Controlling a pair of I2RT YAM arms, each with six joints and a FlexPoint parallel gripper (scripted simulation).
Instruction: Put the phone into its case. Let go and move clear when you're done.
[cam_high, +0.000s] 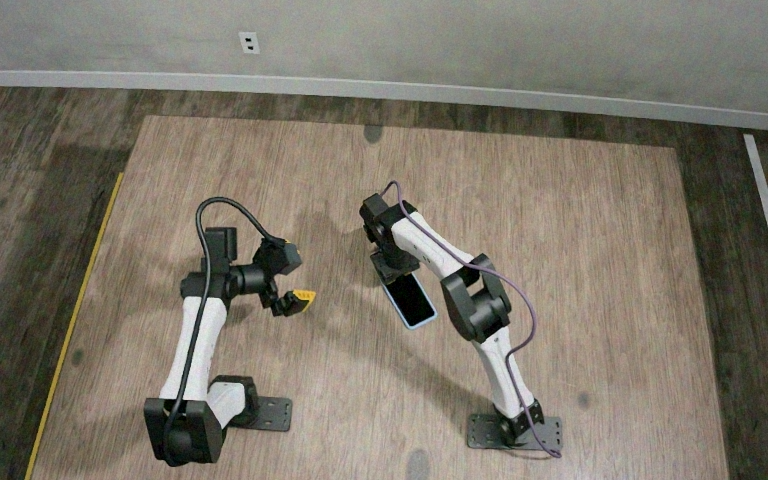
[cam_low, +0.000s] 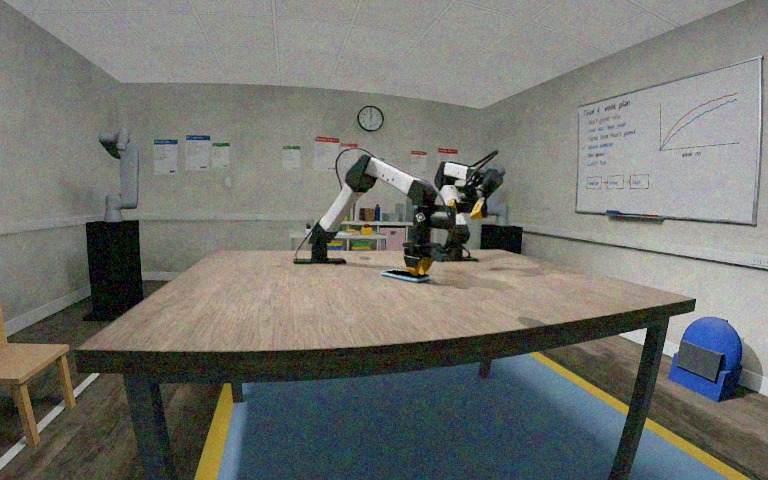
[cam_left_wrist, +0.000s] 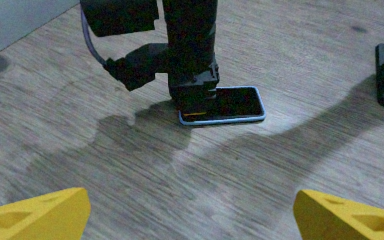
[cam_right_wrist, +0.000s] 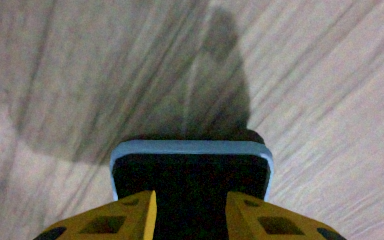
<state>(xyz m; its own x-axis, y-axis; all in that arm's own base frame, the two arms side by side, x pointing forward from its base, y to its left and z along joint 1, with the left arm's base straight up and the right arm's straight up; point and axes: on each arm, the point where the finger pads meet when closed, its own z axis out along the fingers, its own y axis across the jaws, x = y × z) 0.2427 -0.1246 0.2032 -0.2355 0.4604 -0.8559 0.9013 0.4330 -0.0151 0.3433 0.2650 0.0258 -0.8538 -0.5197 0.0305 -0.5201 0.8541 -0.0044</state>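
Note:
The black phone lies 4 cm behind my right hand, 3 cm to the right of it and 2 cm below it.

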